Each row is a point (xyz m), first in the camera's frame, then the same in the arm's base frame.
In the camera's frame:
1: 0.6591 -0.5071 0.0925
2: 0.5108 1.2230 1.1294
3: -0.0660 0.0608 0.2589
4: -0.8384 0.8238 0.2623
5: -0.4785 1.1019 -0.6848
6: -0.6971 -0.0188 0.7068
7: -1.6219 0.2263 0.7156
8: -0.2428 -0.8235 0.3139
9: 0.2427 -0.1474 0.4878
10: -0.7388 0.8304 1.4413
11: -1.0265 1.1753 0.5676
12: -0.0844 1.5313 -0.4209
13: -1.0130 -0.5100 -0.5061
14: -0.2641 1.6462 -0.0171
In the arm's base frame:
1: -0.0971 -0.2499 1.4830
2: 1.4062 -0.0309 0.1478
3: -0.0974 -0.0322 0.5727
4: -0.1087 -0.0046 -0.5126
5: -0.2920 -1.0384 -0.4734
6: -0.2486 0.6318 0.1966
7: -0.6404 0.9344 -0.6221
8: -0.6722 0.4390 1.0864
9: 0.0962 0.1056 0.9396
10: 0.6385 0.9096 -0.4345
11: 0.1601 0.1840 -0.8925
12: 0.3350 -1.1617 -0.5053
13: -1.4173 -0.0255 0.3163
14: 0.5310 -0.8026 -0.7081

